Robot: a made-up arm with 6 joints.
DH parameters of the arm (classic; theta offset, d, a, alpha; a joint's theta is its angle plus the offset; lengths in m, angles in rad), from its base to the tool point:
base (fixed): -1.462 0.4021 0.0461 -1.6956
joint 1: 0 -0.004 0.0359 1.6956
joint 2: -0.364 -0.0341 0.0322 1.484
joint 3: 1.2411 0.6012 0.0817 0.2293
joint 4: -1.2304 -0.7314 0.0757 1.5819
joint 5: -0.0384 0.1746 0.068 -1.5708
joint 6: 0 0.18 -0.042 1.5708
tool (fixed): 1.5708 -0.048 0 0
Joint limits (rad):
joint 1: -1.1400..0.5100
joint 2: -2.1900..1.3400
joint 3: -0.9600..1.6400
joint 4: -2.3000..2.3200
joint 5: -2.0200..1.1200
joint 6: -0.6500..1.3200
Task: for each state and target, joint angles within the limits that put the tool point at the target. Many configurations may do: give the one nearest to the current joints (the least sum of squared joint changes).
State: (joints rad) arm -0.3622 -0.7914 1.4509 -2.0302 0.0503 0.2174
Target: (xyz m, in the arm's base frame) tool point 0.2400 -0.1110 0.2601
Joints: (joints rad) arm -0.7746 -1.4528 1.1927 -2.1741 0.3569 0.2680
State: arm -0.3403 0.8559 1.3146 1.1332 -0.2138 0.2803
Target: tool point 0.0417 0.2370 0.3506
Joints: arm -0.3305 0.2670 1.4237 1.5274 -0.9471 0.1194
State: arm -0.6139 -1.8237 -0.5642 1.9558 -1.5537 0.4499
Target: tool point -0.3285 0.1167 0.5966
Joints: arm -0.7071 -1.9296 -0.7254 1.7614 -1.4369 0.4752
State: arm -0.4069 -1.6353 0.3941 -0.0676 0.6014 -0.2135
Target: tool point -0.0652 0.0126 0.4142
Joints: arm -0.6165 -2.0559 0.0395 0.4626 0.0373 -0.5288
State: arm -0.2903 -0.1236 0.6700 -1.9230 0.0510 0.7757
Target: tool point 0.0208 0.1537 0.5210
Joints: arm 0.1177 -0.1323 0.1418 -2.0303 0.3226 0.5732
